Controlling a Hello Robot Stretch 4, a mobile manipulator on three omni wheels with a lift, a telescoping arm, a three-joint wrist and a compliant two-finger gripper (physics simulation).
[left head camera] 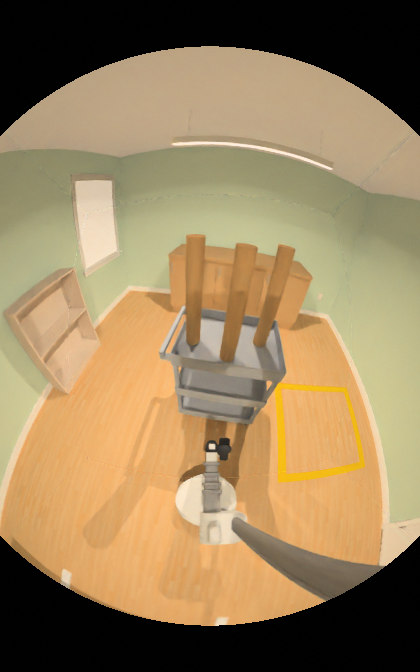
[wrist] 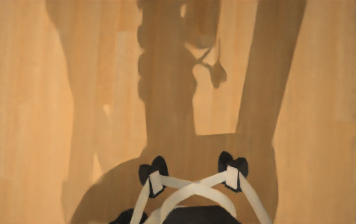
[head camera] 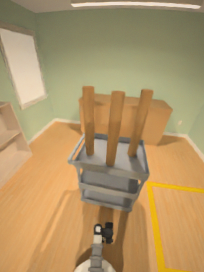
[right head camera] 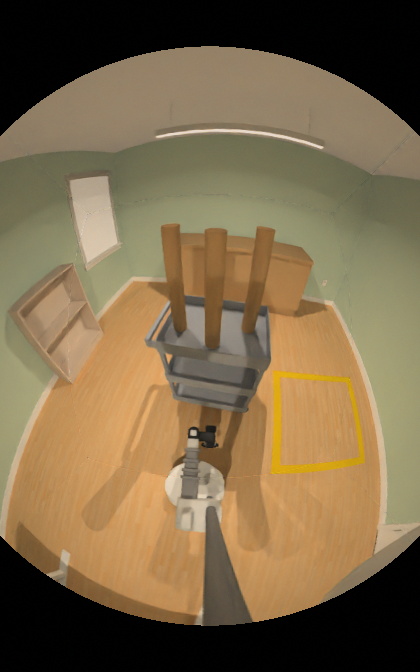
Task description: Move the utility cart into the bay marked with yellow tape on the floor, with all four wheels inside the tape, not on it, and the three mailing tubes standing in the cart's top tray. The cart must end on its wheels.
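Note:
The grey utility cart (head camera: 125, 172) (left head camera: 250, 370) (right head camera: 235, 358) stands upright, left of and partly beyond the yellow tape bay (head camera: 155, 225) (left head camera: 281, 432) (right head camera: 277, 422). Its wheels cannot be made out. The left mailing tube (head camera: 89, 120) (left head camera: 194, 290) (right head camera: 174, 275), the middle tube (head camera: 115, 130) (left head camera: 239, 300) (right head camera: 214, 287) and the right tube (head camera: 140, 122) (left head camera: 274, 295) (right head camera: 258, 280) stand in its top tray, leaning slightly. My gripper (wrist: 192, 166) is open and empty, pointing down at the floor on the near side of the cart, apart from it. Its fingers are hidden in the head views.
A wooden cabinet (head camera: 157, 125) (left head camera: 177, 280) (right head camera: 287, 285) stands against the back wall behind the cart. A low shelf unit (left head camera: 84, 310) (right head camera: 89, 306) stands by the left wall. My round white base part (left head camera: 185, 500) (right head camera: 175, 485) is below the arm. Shadows cross the floor.

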